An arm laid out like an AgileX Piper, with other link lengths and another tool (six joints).
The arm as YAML. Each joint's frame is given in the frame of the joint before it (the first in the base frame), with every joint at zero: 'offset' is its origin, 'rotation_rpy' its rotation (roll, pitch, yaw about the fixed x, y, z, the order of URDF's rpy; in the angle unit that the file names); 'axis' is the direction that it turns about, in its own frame. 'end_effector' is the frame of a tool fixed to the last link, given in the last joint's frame.
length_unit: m
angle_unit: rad
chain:
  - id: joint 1
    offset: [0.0, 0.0, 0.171]
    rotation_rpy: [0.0, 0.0, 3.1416]
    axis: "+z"
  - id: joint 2
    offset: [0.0, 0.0, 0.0]
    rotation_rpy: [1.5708, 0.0, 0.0]
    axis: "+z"
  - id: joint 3
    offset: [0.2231, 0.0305, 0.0]
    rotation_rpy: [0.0, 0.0, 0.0]
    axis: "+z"
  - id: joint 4
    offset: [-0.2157, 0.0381, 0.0]
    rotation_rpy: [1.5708, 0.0, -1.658]
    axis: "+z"
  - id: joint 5
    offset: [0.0, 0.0, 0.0]
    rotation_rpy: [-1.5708, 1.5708, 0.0]
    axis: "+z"
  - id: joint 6
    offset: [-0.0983, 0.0, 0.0]
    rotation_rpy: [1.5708, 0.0, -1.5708]
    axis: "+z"
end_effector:
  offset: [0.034, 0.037, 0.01]
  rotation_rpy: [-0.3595, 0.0, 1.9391]
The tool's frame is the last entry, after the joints.
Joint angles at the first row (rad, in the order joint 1, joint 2, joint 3, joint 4, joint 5, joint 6):
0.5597 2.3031 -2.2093 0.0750 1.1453 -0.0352
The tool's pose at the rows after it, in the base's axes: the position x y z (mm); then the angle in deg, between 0 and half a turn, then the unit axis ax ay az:
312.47, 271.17, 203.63, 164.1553, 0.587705, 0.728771, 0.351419
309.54, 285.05, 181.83, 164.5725, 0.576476, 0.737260, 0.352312
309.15, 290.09, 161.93, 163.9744, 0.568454, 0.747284, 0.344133
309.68, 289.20, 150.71, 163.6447, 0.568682, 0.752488, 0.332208
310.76, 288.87, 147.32, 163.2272, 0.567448, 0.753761, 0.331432
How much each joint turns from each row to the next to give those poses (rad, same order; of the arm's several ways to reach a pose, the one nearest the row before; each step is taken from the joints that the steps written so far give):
0.0483 0.0529 -0.0020 0.0000 -0.0610 0.0000
0.0323 0.0539 0.0001 -0.0031 -0.0530 0.0001
0.0159 0.0460 0.0000 -0.0222 -0.0308 -0.0001
0.0010 0.0254 -0.0001 -0.0142 -0.0024 0.0034
0.0000 0.0074 0.0000 -0.0086 -0.0075 0.0008

